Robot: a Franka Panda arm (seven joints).
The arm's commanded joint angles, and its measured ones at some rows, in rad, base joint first. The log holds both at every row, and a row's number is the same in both.
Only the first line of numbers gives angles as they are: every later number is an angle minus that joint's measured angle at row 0.
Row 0, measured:
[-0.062, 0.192, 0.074, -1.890, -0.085, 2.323, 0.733]
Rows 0 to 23, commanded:
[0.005, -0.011, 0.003, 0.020, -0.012, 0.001, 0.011]
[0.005, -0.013, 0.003, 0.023, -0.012, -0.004, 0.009]
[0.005, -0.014, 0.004, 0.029, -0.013, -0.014, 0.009]
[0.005, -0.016, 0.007, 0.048, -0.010, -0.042, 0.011]
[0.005, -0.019, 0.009, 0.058, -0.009, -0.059, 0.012]
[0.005, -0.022, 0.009, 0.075, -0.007, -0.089, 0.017]
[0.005, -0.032, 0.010, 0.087, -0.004, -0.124, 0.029]
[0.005, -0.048, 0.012, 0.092, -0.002, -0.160, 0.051]
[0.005, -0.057, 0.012, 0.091, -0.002, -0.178, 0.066]
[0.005, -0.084, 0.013, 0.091, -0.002, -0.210, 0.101]
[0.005, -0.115, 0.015, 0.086, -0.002, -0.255, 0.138]
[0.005, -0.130, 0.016, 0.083, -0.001, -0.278, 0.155]
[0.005, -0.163, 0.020, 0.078, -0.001, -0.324, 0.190]
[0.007, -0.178, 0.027, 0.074, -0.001, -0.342, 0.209]
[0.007, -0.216, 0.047, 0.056, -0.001, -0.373, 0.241]
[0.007, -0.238, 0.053, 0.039, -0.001, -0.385, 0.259]
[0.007, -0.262, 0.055, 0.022, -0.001, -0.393, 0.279]
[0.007, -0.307, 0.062, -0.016, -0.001, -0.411, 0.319]
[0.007, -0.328, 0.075, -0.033, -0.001, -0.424, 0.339]
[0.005, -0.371, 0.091, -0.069, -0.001, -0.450, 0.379]
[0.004, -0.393, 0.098, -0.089, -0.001, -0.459, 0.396]
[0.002, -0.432, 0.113, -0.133, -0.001, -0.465, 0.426]
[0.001, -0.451, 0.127, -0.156, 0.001, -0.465, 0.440]
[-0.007, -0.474, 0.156, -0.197, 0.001, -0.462, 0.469]
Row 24, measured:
[0.010, -0.347, 0.094, -0.034, 0.000, -0.468, 0.375]
